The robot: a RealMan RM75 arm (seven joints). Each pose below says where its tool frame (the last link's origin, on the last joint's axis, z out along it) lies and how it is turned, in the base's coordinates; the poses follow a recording.
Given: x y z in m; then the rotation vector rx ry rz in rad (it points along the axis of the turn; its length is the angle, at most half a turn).
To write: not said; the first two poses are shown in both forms.
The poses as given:
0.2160 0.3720 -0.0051 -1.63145 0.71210 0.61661
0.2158 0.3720 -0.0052 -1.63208 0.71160 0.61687
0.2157 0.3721 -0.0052 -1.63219 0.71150 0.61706
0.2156 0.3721 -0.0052 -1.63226 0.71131 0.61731
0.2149 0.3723 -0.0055 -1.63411 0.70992 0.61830
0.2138 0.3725 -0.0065 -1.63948 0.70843 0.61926
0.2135 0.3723 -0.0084 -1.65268 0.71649 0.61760
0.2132 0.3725 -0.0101 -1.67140 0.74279 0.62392
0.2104 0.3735 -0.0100 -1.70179 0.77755 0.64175
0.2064 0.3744 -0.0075 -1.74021 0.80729 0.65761
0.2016 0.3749 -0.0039 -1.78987 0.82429 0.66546
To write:
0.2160 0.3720 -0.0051 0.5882 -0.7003 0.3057 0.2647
0.2158 0.3720 -0.0052 0.5881 -0.7006 0.3054 0.2648
0.2157 0.3721 -0.0052 0.5880 -0.7006 0.3054 0.2649
0.2156 0.3721 -0.0052 0.5880 -0.7006 0.3053 0.2650
0.2149 0.3723 -0.0055 0.5874 -0.7012 0.3046 0.2653
0.2138 0.3725 -0.0065 0.5856 -0.7030 0.3038 0.2655
0.2135 0.3723 -0.0084 0.5800 -0.7070 0.3065 0.2642
0.2132 0.3725 -0.0101 0.5684 -0.7116 0.3162 0.2656
0.2104 0.3735 -0.0100 0.5495 -0.7188 0.3284 0.2711
0.2064 0.3744 -0.0075 0.5285 -0.7285 0.3379 0.2753
0.2016 0.3749 -0.0039 0.5063 -0.7421 0.3418 0.2759

